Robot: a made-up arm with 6 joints. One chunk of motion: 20 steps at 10 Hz.
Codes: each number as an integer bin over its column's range. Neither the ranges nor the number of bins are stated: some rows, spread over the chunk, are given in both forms.
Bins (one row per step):
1: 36 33 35 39 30 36
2: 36 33 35 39 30 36
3: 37 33 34 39 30 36
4: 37 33 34 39 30 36
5: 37 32 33 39 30 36
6: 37 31 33 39 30 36
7: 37 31 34 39 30 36
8: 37 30 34 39 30 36
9: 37 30 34 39 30 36
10: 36 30 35 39 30 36
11: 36 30 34 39 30 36
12: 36 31 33 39 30 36
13: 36 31 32 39 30 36
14: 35 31 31 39 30 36
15: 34 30 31 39 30 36
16: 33 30 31 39 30 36
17: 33 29 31 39 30 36
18: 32 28 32 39 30 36
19: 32 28 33 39 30 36
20: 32 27 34 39 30 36
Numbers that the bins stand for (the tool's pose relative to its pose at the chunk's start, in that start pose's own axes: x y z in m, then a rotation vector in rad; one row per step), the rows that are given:
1: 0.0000 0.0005 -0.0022 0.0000 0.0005 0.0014
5: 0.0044 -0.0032 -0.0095 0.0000 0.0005 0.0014
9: 0.0044 -0.0105 -0.0059 0.0000 0.0005 0.0014
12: 0.0000 -0.0068 -0.0095 0.0000 0.0005 0.0014
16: -0.0133 -0.0105 -0.0168 0.0000 0.0005 0.0014
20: -0.0178 -0.0214 -0.0059 0.0000 0.0005 0.0014
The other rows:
2: 0.0000 0.0005 -0.0022 0.0000 0.0005 0.0014
3: 0.0044 0.0005 -0.0059 0.0000 0.0005 0.0014
4: 0.0044 0.0005 -0.0059 0.0000 0.0005 0.0014
6: 0.0044 -0.0068 -0.0095 0.0000 0.0005 0.0014
7: 0.0044 -0.0068 -0.0059 0.0000 0.0005 0.0014
8: 0.0044 -0.0105 -0.0059 0.0000 0.0005 0.0014
10: 0.0000 -0.0105 -0.0022 0.0000 0.0005 0.0014
11: 0.0000 -0.0105 -0.0059 0.0000 0.0005 0.0014
13: 0.0000 -0.0068 -0.0132 0.0000 0.0005 0.0014
14: -0.0044 -0.0068 -0.0168 0.0000 0.0005 0.0014
15: -0.0089 -0.0105 -0.0168 0.0000 0.0005 0.0014
17: -0.0133 -0.0141 -0.0168 0.0000 0.0005 0.0014
18: -0.0178 -0.0178 -0.0132 0.0000 0.0005 0.0014
19: -0.0178 -0.0178 -0.0095 0.0000 0.0005 0.0014

